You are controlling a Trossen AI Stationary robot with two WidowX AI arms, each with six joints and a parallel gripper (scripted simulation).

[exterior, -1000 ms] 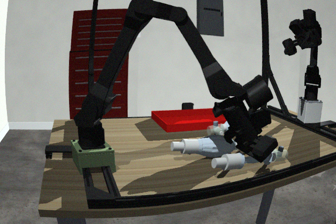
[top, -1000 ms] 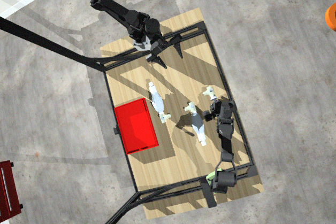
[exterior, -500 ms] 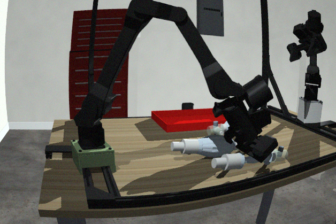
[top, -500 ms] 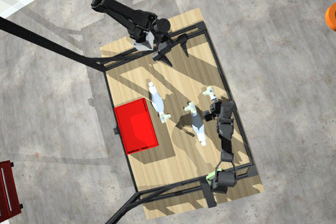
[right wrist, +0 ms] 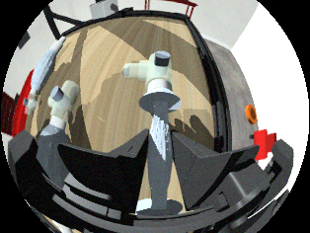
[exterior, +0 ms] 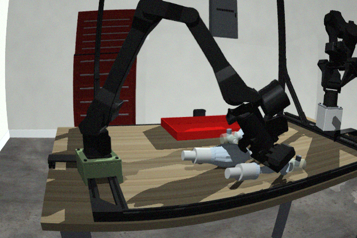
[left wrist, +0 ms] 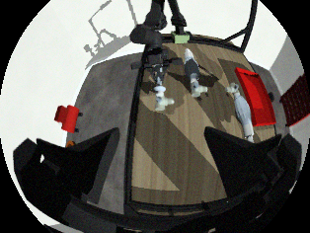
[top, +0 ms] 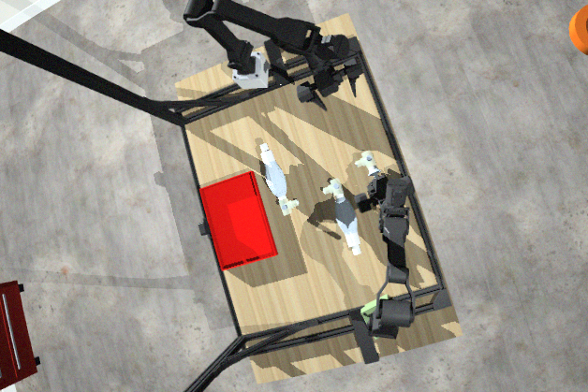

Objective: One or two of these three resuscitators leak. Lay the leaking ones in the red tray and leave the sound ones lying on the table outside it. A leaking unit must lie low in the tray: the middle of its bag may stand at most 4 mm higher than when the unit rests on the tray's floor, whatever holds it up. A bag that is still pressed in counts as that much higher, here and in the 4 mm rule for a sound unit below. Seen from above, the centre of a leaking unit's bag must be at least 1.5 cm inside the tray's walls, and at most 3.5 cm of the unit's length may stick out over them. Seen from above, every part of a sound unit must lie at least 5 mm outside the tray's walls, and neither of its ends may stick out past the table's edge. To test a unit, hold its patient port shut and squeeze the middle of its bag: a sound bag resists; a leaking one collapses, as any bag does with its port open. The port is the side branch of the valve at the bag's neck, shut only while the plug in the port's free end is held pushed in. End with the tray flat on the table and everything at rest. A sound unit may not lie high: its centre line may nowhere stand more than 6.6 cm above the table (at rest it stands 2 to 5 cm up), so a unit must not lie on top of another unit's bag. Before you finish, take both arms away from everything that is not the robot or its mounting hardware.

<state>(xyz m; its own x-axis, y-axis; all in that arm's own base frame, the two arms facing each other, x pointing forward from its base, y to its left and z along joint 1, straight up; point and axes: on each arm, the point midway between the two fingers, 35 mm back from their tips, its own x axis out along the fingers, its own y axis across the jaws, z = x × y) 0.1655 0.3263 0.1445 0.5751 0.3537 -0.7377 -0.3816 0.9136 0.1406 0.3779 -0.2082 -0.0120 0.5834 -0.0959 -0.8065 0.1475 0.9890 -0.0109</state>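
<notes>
The red tray is 510 mm behind my right hand, 130 mm to the left of it and 40 mm below it.
</notes>
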